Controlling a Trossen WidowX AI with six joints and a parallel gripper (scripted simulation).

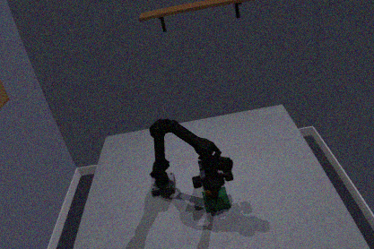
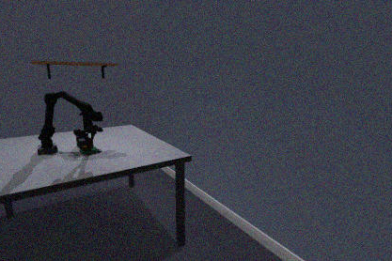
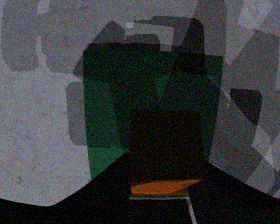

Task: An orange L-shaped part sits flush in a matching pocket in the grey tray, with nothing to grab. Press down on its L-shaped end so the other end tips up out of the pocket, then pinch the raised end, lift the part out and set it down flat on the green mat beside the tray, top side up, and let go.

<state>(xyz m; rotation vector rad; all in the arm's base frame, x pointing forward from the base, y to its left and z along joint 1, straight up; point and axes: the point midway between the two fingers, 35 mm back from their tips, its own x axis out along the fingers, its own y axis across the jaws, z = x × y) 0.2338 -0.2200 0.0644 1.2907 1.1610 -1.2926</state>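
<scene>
Now: the orange L-shaped part 30 mm to the left of my gripper tip, 30 mm below it and 10 mm behind it. The rest, counted from my gripper tip: green mat 90 mm below, 20 mm to the left.
</scene>
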